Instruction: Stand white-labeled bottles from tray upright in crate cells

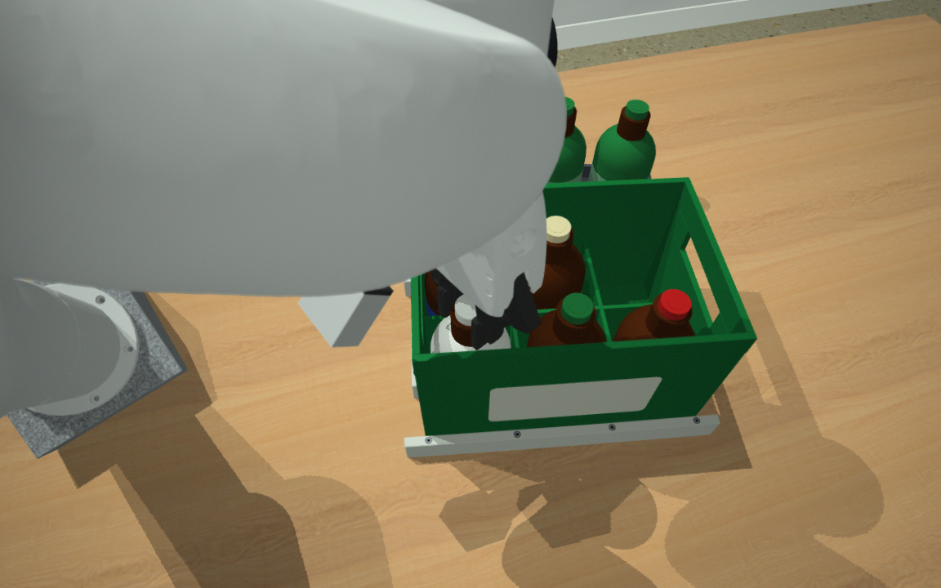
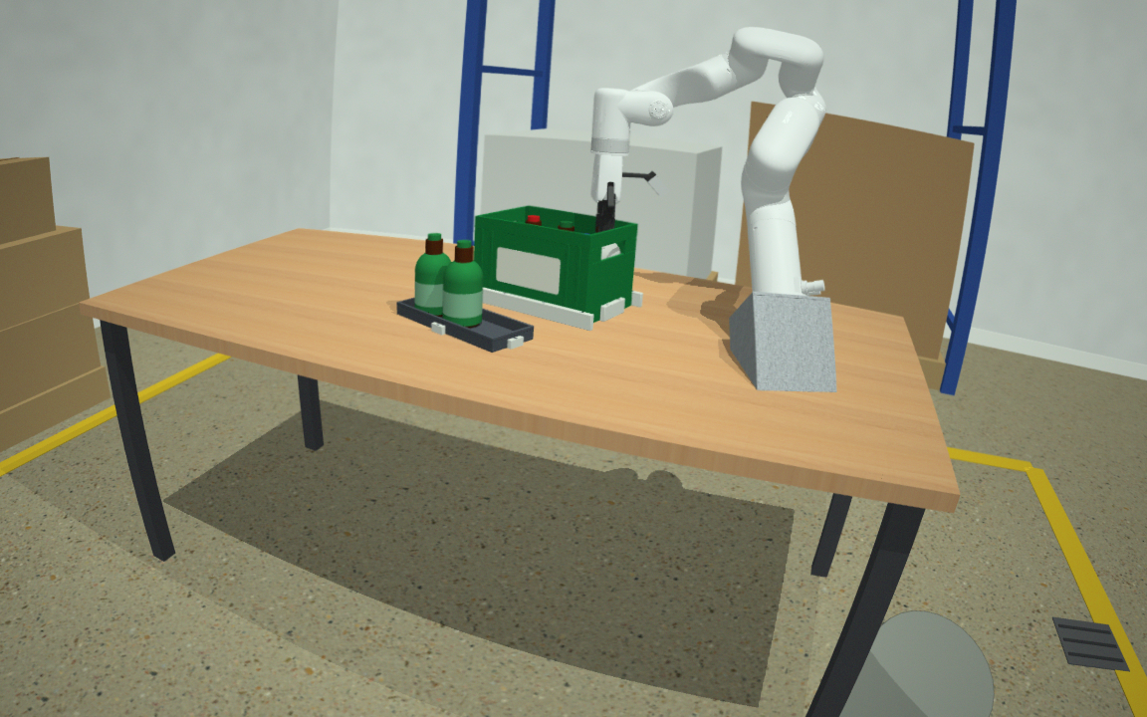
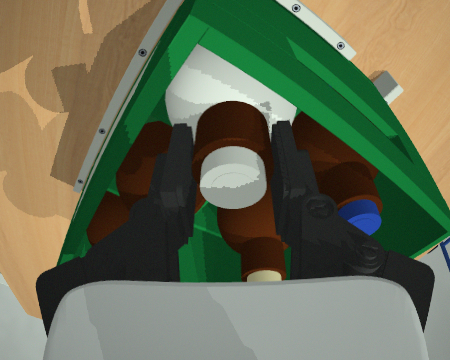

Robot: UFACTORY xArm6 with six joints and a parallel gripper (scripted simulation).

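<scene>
My gripper is now 7 cm above the white-labeled bottle. The rest, counted from my hand: green bottle (26 cm to the left, 16 cm ahead, 9 cm below); then green crate (9 cm below, 9 cm ahead, 3 cm to the left); then brown bottle (9 cm to the left, 8 cm below, 1 cm ahead).
</scene>
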